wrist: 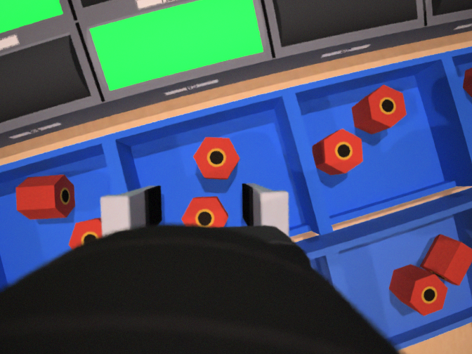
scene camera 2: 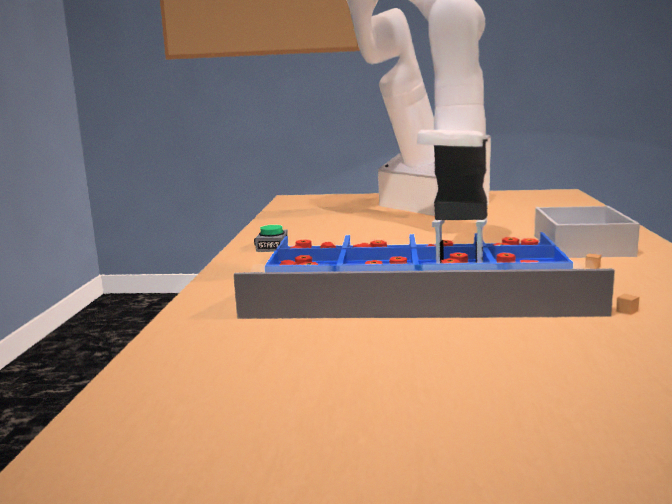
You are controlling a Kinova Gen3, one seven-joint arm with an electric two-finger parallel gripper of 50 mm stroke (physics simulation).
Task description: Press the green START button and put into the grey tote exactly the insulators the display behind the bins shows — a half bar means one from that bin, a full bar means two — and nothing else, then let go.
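My gripper [scene camera 2: 459, 261] [wrist: 202, 202] is open and empty, its fingertips low in a blue bin [wrist: 265, 131] of the row beside the display. In the wrist view one red hexagonal insulator [wrist: 204, 217] stands between the fingers, partly covered by the gripper body. A second upright insulator [wrist: 216, 158] stands nearer the display. The display [scene camera 2: 423, 294] [wrist: 249, 62] has a full green bar [wrist: 180, 47] facing this bin. Another green patch [wrist: 30, 15] is cut off at upper left. The grey tote [scene camera 2: 602, 241] stands at the right; its floor is hidden. The green START button [scene camera 2: 271, 230] is at the left.
Blue dividers [wrist: 307, 165] [scene camera 2: 415, 254] separate the bins. Neighbouring bins hold more insulators, one lying on its side [wrist: 42, 197] and two upright [wrist: 339, 151] [wrist: 381, 109]. Two small wooden cubes [scene camera 2: 627, 303] [scene camera 2: 592, 260] lie to the right of the bins.
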